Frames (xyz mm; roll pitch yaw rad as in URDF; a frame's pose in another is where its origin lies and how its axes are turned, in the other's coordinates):
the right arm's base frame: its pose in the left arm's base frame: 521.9 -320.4 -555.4 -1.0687 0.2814 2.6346
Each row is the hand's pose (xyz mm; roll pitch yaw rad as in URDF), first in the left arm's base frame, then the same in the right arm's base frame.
Working: the left arm's base frame: its pose in the right arm's base frame: 433.5 -629.5 315.2 -0.9880 0.5734 -3.1167

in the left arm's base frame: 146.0 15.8 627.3 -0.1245 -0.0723 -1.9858
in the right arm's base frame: 144.1 -1169.3 514.9 -0.6161 -1.1012 1.8119
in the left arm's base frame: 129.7 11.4 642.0 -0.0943 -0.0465 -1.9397
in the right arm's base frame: 151.6 -1179.0 533.6 -0.6341 -1.0560 1.8697
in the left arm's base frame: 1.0 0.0 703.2 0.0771 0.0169 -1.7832
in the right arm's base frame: 237.4 -1221.7 639.7 -0.5999 -0.9142 2.0367
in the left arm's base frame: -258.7 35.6 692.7 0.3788 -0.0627 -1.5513
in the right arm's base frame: 475.0 -1226.6 750.8 -0.5472 -0.8014 2.3710
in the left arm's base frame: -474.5 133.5 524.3 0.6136 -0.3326 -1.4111
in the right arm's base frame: 748.7 -1133.0 721.3 -0.6033 -0.8095 2.8096
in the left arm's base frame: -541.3 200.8 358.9 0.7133 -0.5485 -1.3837
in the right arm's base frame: 882.1 -1028.6 633.9 -0.7260 -0.8376 3.1275
